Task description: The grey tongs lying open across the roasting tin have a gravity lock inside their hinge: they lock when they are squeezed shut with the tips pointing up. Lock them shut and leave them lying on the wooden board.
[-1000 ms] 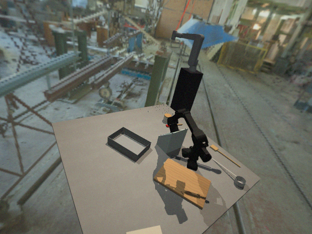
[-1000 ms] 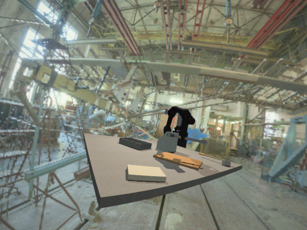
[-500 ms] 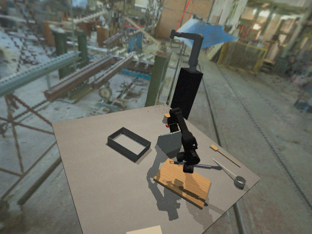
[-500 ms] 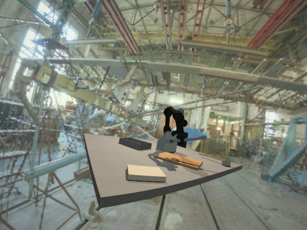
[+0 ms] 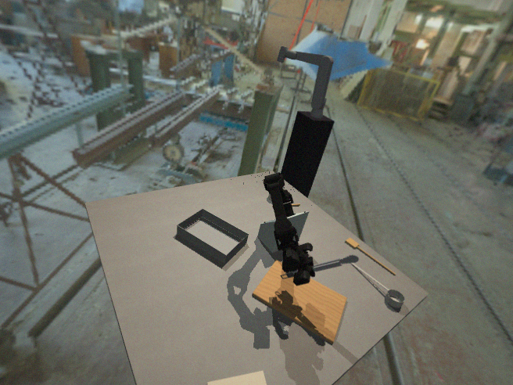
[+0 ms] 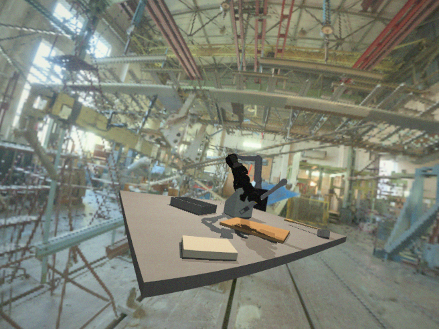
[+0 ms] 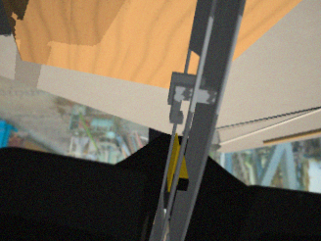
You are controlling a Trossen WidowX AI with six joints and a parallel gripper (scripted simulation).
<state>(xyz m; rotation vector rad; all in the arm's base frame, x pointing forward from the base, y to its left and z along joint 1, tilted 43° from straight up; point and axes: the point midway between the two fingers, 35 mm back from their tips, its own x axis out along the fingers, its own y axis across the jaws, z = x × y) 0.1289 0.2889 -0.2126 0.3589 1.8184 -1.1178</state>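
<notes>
The wooden board is 20 mm ahead of my gripper tip, 10 mm to the right of it and 140 mm below it. From my gripper tip the other things lie so: beige block 420 mm ahead, 230 mm to the left, 130 mm below; then grey roasting tin 260 mm ahead, 460 mm to the right, 110 mm below.
</notes>
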